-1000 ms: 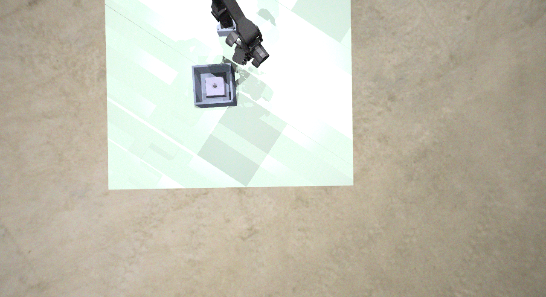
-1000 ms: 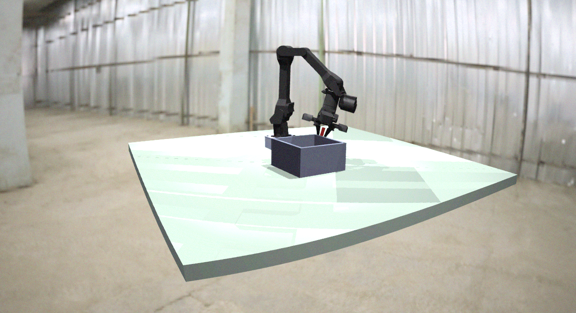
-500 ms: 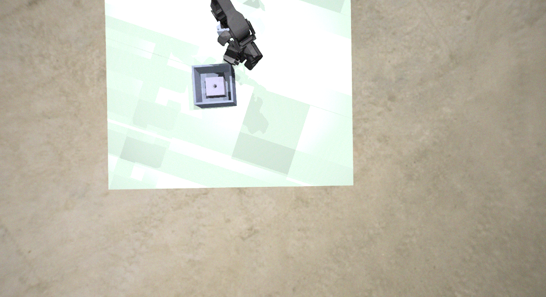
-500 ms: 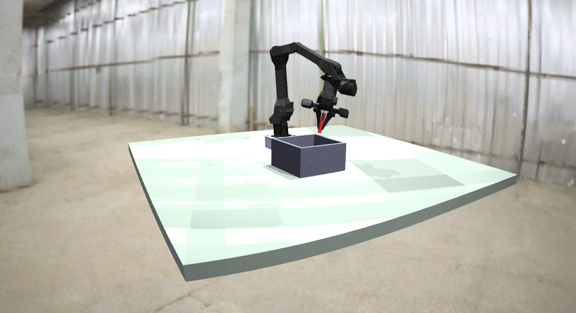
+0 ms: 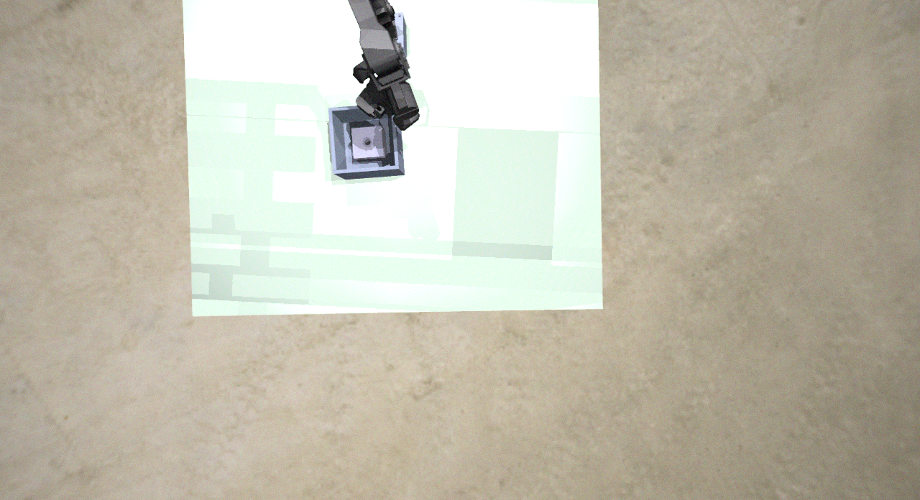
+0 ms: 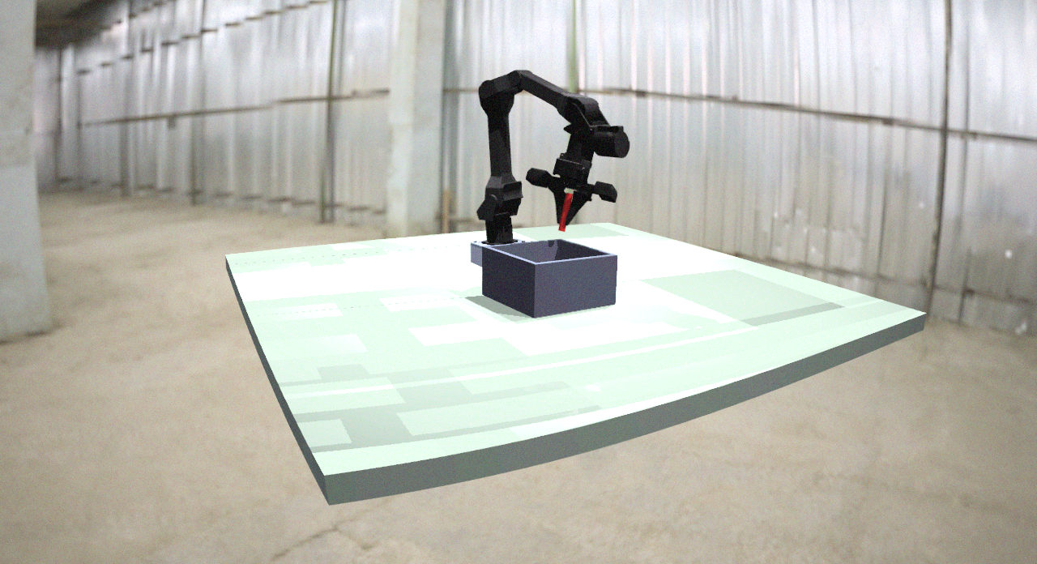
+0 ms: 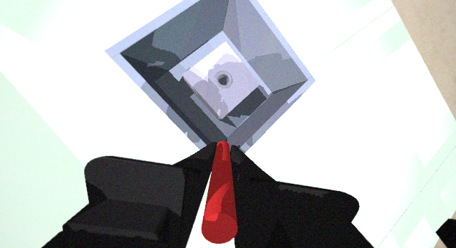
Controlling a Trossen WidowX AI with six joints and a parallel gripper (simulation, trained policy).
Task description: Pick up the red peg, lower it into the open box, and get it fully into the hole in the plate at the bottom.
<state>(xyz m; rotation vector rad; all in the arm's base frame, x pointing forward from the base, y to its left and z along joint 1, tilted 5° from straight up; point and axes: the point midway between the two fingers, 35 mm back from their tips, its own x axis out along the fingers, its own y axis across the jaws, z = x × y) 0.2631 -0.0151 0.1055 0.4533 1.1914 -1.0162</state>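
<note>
My gripper tip is now 110 mm above the box, 80 mm to the left of it and 50 mm short of it. Round my gripper tip: red peg: 20 mm above, 10 mm to the left.
</note>
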